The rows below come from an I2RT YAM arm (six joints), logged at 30 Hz.
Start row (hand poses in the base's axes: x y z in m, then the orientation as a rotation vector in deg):
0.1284, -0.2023, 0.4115, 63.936, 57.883, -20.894
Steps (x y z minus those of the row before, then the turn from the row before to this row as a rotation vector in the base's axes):
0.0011, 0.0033, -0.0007, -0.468, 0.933, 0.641
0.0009, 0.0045, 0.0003, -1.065, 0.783, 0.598
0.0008, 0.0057, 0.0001, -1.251, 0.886, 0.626
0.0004, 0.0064, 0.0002, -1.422, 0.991, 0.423
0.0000, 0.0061, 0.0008, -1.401, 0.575, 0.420
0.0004, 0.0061, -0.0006, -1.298, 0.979, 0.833
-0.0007, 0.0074, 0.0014, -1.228, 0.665, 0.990
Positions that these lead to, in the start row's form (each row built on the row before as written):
0.1295, -0.1990, 0.4108, 63.087, 58.908, -21.149
0.1304, -0.1945, 0.4111, 61.734, 59.603, -21.634
0.1312, -0.1888, 0.4112, 60.184, 60.341, -22.242
0.1316, -0.1824, 0.4114, 58.579, 61.013, -23.152
0.1316, -0.1763, 0.4122, 57.034, 61.307, -23.820
0.1320, -0.1702, 0.4116, 55.292, 62.174, -24.312
0.1313, -0.1628, 0.4130, 53.553, 62.835, -24.471

